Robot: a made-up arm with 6 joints. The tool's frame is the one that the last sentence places.
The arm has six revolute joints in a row. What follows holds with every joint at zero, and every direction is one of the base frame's.
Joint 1 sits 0.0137 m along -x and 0.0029 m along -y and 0.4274 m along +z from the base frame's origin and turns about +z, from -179.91 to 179.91 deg.
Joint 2 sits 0.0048 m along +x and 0.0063 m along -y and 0.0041 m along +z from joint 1 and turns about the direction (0, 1, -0.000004), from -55.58 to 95.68 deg.
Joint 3 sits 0.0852 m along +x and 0.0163 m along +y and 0.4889 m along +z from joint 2 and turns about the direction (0, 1, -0.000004), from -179.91 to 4.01 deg.
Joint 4 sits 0.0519 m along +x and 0.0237 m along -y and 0.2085 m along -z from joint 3 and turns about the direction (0, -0.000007, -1), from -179.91 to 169.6 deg.
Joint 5 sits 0.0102 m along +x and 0.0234 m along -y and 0.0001 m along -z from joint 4 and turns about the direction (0, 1, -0.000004), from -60.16 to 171.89 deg.
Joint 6 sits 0.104 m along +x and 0.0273 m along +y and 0.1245 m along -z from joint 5 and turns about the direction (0, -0.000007, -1), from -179.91 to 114.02 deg.
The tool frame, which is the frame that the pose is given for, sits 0.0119 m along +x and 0.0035 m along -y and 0.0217 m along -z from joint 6; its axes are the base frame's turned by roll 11.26, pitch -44.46 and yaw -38.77 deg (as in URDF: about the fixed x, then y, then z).
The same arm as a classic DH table. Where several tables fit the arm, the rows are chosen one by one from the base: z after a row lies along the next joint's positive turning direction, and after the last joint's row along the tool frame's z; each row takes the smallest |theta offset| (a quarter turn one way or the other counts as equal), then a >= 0, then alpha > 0; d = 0 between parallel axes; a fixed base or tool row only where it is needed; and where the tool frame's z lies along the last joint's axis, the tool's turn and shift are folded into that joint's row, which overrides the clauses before.
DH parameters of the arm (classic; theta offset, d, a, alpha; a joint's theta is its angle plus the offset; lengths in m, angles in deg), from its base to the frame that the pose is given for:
base (fixed): 11.95 0.0000 -0.0140 0.00
joint 1: -11.95 0.4315 0.0048 -90.00
joint 2: -80.11 0.0000 0.4963 0.00
joint 3: 80.11 -0.0137 0.0519 -90.00
joint 4: 0.00 0.2086 0.0102 90.00
joint 5: 0.00 0.0039 0.1040 -90.00
joint 6: -67.10 0.1341 0.0014 134.43
tool (fixed): -101.25 -0.0173 0.0000 0.00
Joint limits (deg, base to tool): -179.91..179.91 -55.58..95.68 -179.91..4.01 -179.91..169.60 -60.16..171.89 -179.91..114.02

